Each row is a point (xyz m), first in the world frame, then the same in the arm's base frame.
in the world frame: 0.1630 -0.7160 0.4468
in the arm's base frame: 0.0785 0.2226 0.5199
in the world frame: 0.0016 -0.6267 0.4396
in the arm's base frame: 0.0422 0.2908 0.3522
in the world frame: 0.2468 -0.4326 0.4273
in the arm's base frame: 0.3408 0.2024 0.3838
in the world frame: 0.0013 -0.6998 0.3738
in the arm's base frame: -0.0253 0.2231 0.3751
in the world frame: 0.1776 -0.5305 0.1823
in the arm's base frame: 0.1773 -0.0032 0.3104
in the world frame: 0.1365 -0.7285 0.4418
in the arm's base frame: 0.0514 0.2273 0.5086
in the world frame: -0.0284 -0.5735 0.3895
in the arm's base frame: 0.0538 0.2633 0.2791
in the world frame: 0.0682 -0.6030 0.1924
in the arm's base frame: 0.0555 0.0420 0.2889
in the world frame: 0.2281 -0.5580 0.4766
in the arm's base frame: 0.2440 0.2409 0.4713
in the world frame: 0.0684 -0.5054 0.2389
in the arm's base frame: 0.1378 0.0950 0.2429
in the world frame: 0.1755 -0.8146 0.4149
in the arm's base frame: 0.0063 0.1776 0.5804
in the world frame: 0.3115 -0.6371 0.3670
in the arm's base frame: 0.2166 0.0990 0.5372
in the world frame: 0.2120 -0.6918 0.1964
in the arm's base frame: 0.0804 -0.0220 0.4434
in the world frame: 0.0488 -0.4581 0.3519
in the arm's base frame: 0.1823 0.2108 0.2412
